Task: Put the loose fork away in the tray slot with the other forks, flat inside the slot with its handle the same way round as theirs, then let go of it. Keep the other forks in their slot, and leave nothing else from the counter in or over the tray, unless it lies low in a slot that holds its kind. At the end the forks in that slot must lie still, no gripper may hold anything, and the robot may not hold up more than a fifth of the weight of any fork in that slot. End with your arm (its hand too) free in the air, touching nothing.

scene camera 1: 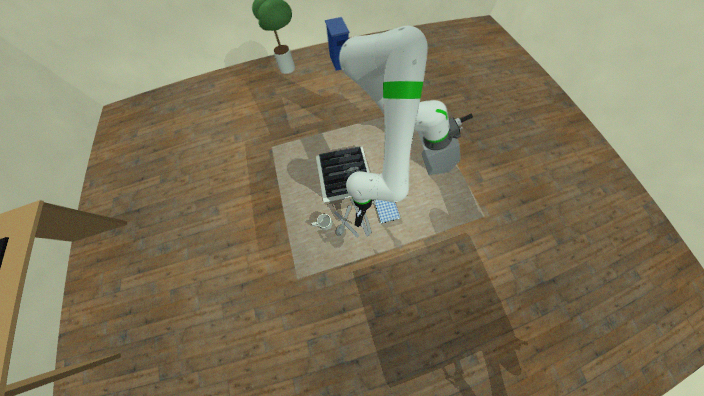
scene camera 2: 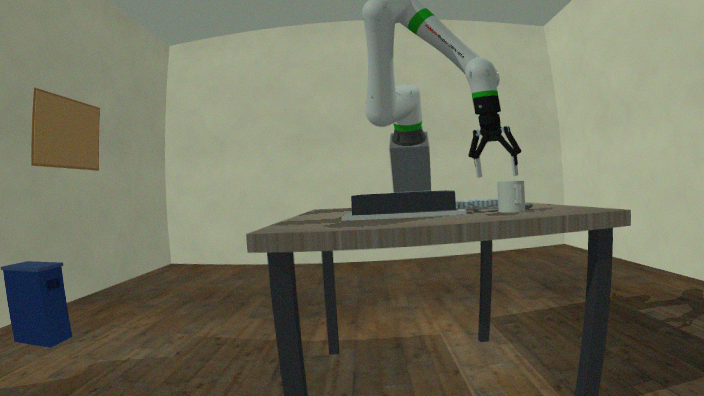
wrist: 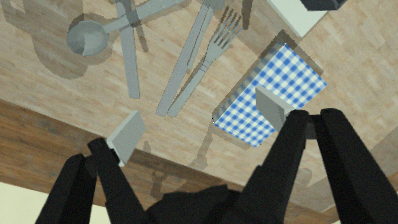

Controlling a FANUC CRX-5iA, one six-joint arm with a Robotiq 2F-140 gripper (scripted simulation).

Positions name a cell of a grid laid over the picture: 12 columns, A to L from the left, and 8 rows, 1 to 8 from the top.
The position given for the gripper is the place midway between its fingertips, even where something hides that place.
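A knife (wrist: F2) and a tray (scene camera 2: G5) are part of the scene, and so is the gripper (scene camera 2: I4). The wrist view shows the gripper (wrist: F4) as well.
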